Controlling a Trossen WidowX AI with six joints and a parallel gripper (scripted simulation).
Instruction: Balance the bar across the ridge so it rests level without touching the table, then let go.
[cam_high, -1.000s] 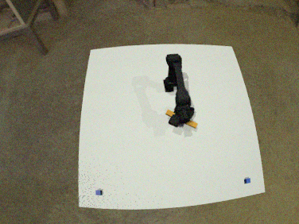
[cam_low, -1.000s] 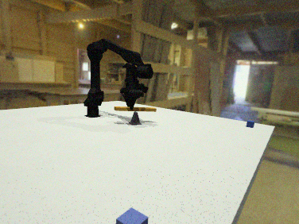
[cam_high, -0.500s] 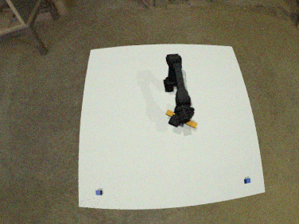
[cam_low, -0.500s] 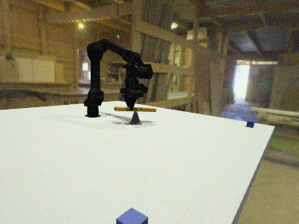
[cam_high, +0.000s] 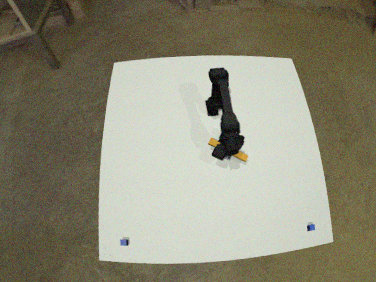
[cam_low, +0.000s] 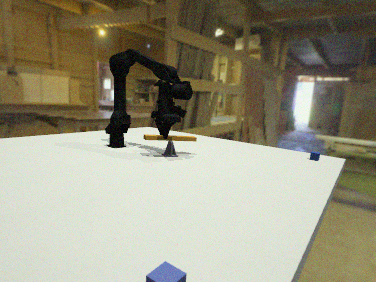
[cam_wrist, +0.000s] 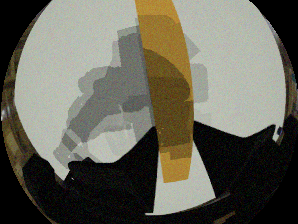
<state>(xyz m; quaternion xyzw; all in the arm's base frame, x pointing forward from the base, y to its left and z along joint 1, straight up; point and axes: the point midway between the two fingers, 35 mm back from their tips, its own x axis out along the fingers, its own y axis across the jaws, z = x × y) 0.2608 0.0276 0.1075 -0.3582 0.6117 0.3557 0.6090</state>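
My gripper tip is 3 cm to the right of the orange bar and 1 cm short of it. The rest, counted from my gripper tip: blue cube (53 cm to the right, 48 cm ahead, 6 cm below).
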